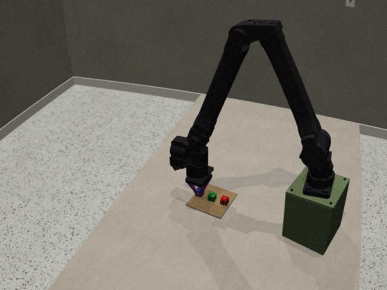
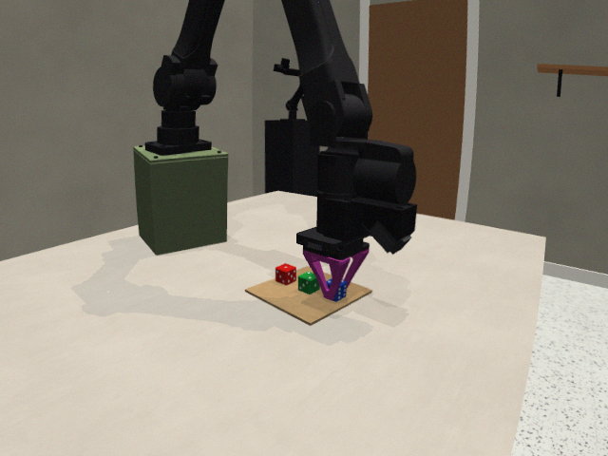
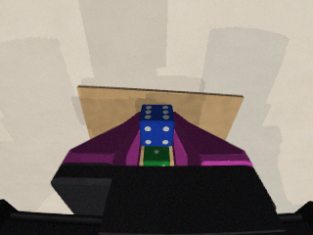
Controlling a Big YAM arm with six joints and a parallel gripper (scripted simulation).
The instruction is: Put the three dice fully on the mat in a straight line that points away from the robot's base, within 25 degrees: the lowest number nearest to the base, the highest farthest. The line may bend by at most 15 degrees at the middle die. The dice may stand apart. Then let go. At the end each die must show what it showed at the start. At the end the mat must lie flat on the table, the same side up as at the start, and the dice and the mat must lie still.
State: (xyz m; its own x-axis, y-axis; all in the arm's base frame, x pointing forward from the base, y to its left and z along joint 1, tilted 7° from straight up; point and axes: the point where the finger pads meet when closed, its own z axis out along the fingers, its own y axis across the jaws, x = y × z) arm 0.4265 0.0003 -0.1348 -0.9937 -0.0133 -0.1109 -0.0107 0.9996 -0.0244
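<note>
The blue die lies right at my hand. Also, from my hand: tan mat 5 cm behind, 2 cm below; then red die 10 cm behind; then green die 5 cm behind.
</note>
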